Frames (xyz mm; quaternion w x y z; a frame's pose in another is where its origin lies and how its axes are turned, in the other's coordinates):
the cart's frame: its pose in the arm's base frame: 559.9 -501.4 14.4 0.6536 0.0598 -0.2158 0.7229
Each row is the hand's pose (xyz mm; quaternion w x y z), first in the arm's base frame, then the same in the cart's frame.
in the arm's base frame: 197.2 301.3 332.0 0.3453 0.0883 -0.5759 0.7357
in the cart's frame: 905.1 235.8 43.5 0.8871 -0.2205 -0.3218 0.2466
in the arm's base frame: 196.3 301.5 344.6 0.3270 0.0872 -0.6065 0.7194
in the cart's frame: 910.1 233.7 54.9 0.8700 -0.2458 -0.3459 0.2513
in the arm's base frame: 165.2 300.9 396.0 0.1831 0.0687 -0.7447 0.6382
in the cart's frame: 932.8 251.9 107.5 0.7458 -0.3667 -0.4587 0.3145
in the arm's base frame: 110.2 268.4 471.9 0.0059 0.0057 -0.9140 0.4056
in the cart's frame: 938.5 289.3 199.2 0.4947 -0.5699 -0.5760 0.3143
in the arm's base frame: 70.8 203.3 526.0 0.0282 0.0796 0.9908 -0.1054
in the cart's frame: 904.0 318.3 281.0 0.2668 -0.7439 -0.5899 0.1657
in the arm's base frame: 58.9 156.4 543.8 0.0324 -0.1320 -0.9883 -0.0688
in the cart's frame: 869.1 328.1 317.6 0.1768 -0.8176 -0.5477 0.0192
